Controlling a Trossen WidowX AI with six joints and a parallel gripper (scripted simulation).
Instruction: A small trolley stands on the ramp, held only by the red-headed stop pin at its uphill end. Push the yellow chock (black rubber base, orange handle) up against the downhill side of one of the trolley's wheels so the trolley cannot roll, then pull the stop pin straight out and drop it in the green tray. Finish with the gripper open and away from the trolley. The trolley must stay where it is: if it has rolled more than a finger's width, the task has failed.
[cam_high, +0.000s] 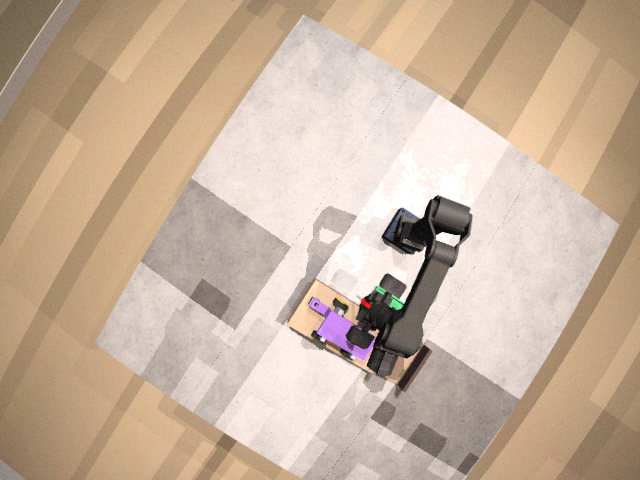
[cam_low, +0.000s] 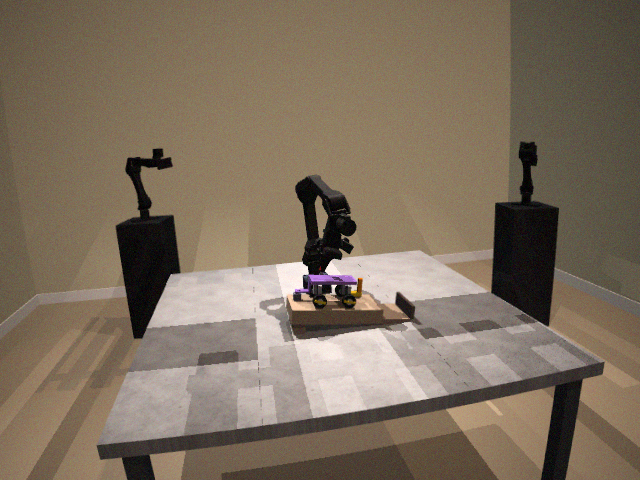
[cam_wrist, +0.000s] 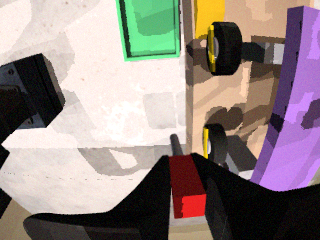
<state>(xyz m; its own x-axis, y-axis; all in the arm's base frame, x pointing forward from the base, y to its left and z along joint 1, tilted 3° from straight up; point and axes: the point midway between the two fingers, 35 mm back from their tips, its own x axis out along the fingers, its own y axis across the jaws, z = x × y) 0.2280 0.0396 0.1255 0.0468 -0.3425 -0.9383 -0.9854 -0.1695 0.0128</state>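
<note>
The yellow chock is 20 mm ahead of my gripper tip, 110 mm to the left of it and 70 mm below it. The rest, counted from my gripper tip: red-headed stop pin: right at my gripper tip; tan ramp: 100 mm ahead, 30 mm to the left, 110 mm below; purple trolley: 100 mm ahead, 30 mm to the left, 40 mm below.
</note>
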